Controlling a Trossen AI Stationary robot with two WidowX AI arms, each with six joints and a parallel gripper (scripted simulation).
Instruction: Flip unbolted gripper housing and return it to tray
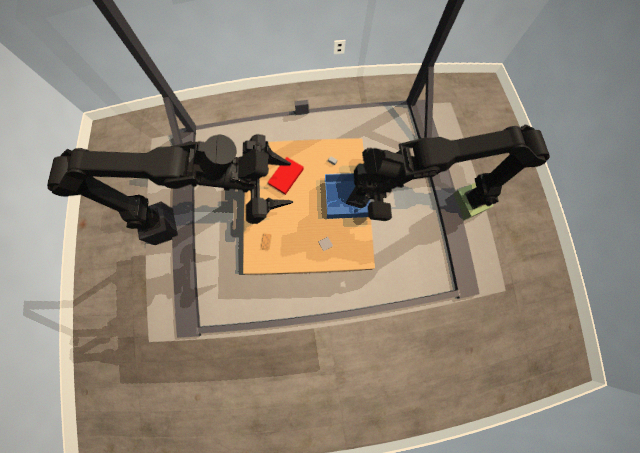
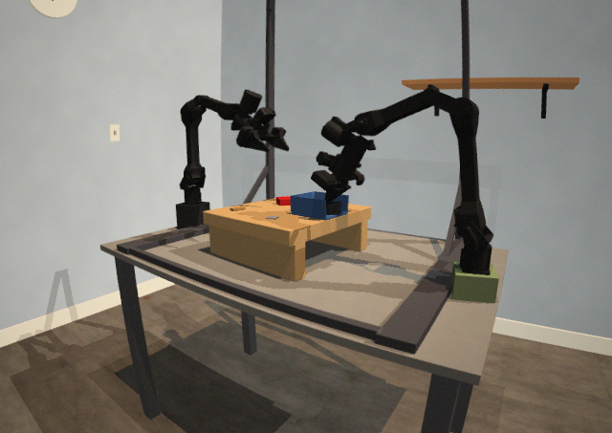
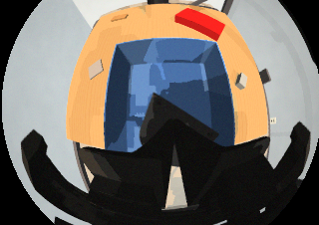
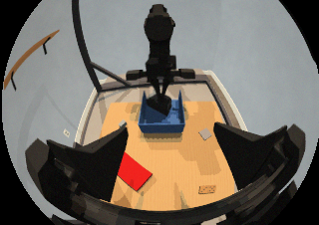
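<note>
The blue tray lies 70 mm to the right of my left hand and 50 mm below it. From my left hand the other things lie so: orange wooden bench 160 mm to the right, 120 mm below; then dark gripper housing 10 mm to the right, 40 mm below.
</note>
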